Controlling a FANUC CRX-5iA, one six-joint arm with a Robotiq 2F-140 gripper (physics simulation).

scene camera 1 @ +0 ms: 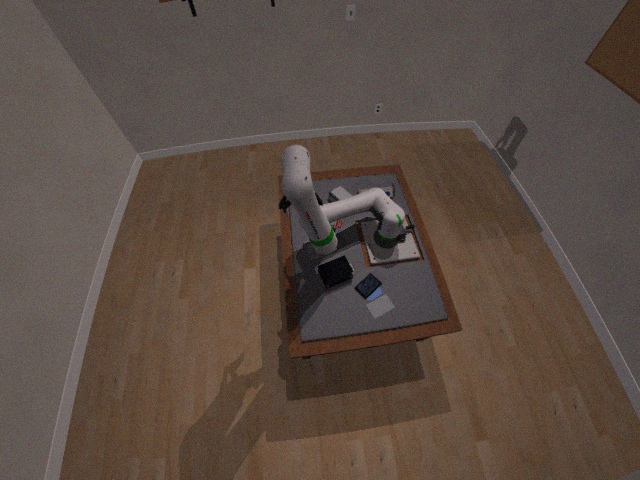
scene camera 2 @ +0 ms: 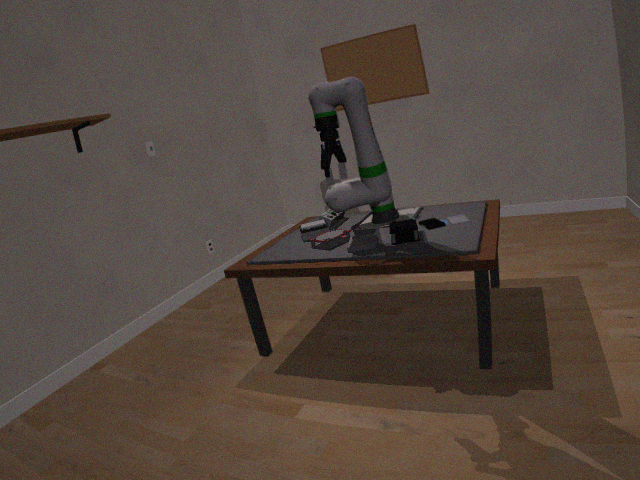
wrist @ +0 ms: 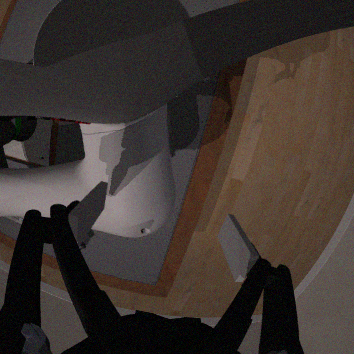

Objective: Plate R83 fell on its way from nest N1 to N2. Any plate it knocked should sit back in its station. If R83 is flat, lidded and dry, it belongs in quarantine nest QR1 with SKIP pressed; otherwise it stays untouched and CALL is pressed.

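Seen in the pictures: gripper, between the fingertips: (scene camera 2: 337,181) (wrist: 165,211); arm's base, origin of its link: (scene camera 1: 386,238) (scene camera 2: 385,219).
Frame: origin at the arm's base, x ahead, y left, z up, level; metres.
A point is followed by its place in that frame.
My gripper (scene camera 2: 335,175) @[z 0.304, x 0.475, y -0.083 m] (wrist: 165,211) @[z 0.304, x 0.475, y -0.083 m] is open and empty, pointing down high above the table, over the arm's own white lower link (wrist: 135,195) @[z 0.287, x 0.441, y -0.076 m]. A red-edged nest (scene camera 2: 330,236) @[z 0.040, x 0.347, y -0.206 m] lies on the mat; in scene camera 1 the arm mostly hides it. A black box-like item (scene camera 1: 334,271) @[z 0.056, x 0.371, y 0.146 m] (scene camera 2: 404,231) @[z 0.051, x 0.442, y 0.152 m] stands near the arm. A dark flat item (scene camera 1: 368,285) @[z 0.011, x 0.212, y 0.257 m] (scene camera 2: 432,223) @[z 0.012, x 0.231, y 0.260 m] lies beside a blue patch (scene camera 1: 374,294) @[z 0.002, x 0.196, y 0.311 m] and a pale square (scene camera 1: 380,305) @[z 0.008, x 0.189, y 0.378 m] (scene camera 2: 458,219) @[z 0.008, x 0.200, y 0.383 m]. A small panel with a blue spot (scene camera 1: 387,193) @[z 0.069, x -0.112, y -0.271 m] is partly behind the arm. Labels, plate R83 and its wetness cannot be made out.
The arm's base stands on a white plate (scene camera 1: 409,252) @[z 0.009, x -0.092, y 0.134 m] with a wooden border. A pale grey item (scene camera 1: 339,193) @[z 0.069, x 0.185, y -0.353 m] lies close to the arm's link. The mat lies on a wooden-edged table (scene camera 1: 372,342) @[z -0.012, x 0.290, y 0.541 m] (scene camera 2: 361,269) @[z -0.028, x 0.630, y -0.012 m]. A wall shelf (scene camera 2: 51,126) and a brown board (scene camera 2: 382,64) hang beyond.
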